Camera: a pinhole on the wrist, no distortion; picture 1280 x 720 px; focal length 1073.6 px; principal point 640.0 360.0 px. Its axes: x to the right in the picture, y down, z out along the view. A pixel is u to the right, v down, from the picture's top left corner.
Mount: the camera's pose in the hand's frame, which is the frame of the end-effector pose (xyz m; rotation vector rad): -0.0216 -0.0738 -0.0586 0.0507 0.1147 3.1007
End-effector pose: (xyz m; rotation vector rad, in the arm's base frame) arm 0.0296 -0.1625 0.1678 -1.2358 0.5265 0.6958
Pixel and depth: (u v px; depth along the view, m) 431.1 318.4 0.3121
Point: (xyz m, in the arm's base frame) 0.0924 0.0813 0.2243
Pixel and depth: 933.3 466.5 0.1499
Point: 0.0445 -0.0966 0.2830
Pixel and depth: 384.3 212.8 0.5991
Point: 0.0916 0.3833 0.1716
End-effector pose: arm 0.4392 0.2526 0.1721 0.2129 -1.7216 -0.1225
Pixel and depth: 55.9 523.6 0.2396
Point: 0.2526 0.1257 0.2349
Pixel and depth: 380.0 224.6 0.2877
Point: 0.2116 0.2125 0.1892
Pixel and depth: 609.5 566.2 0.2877
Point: 0.2191 0.1391 0.1072
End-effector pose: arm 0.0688 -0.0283 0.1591 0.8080 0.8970 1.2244
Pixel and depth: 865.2 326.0 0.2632
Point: 0.2647 -0.1099 0.2176
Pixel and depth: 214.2 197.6 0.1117
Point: 0.1381 -0.0118 0.1322
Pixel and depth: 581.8 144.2 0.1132
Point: 0.1330 -0.0480 0.1448
